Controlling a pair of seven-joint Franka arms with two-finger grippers.
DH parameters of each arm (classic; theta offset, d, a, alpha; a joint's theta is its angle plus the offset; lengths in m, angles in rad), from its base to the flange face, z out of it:
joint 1: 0 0.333 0 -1.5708
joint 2: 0 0 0 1.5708
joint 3: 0 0.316 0.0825 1.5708
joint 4: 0 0 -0.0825 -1.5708
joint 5: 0 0.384 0 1.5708
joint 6: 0 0 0.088 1.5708
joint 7: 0 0.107 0 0
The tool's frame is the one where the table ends.
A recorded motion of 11 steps. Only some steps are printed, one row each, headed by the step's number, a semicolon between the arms.
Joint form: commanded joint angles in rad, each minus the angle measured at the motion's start. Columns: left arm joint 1, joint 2, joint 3, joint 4, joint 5, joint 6, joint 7; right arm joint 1, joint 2, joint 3, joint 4, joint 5, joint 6, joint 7.
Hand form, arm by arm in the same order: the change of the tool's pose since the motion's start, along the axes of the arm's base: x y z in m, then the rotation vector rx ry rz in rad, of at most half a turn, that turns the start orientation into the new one. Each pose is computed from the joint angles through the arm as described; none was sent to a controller.
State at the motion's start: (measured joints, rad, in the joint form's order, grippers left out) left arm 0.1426 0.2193 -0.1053 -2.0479 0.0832 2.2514 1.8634; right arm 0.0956 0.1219 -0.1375 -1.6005 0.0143 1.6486 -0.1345
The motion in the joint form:
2: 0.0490 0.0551 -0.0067 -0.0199 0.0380 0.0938 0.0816; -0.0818 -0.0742 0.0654 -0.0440 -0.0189 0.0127 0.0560
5: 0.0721 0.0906 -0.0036 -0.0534 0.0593 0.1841 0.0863; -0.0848 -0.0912 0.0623 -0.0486 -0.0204 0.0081 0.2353
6: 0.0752 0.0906 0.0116 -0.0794 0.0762 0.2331 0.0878; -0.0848 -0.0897 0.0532 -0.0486 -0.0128 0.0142 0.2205
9: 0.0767 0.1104 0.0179 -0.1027 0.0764 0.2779 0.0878; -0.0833 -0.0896 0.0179 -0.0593 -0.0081 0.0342 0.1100
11: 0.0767 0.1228 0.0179 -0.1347 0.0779 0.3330 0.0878; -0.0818 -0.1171 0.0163 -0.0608 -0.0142 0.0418 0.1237
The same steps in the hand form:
2: 0.0016 0.0244 -0.0323 0.0151 -0.0147 -0.0695; -0.0194 -0.0138 0.0229 -0.0105 -0.0417 -0.0703
5: -0.0027 0.0375 -0.0588 0.0213 -0.0352 -0.0698; -0.0245 -0.0174 0.0300 -0.0198 -0.0497 -0.2554
6: -0.0076 0.0462 -0.0652 0.0349 -0.0557 -0.0706; -0.0238 -0.0218 0.0297 -0.0119 -0.0539 -0.2508
9: -0.0130 0.0488 -0.0818 0.0301 -0.0577 -0.0670; -0.0241 -0.0404 0.0263 -0.0045 -0.0634 -0.1748
11: -0.0198 0.0463 -0.0961 0.0246 -0.0691 -0.0725; -0.0303 -0.0412 0.0418 -0.0082 -0.0968 -0.1879

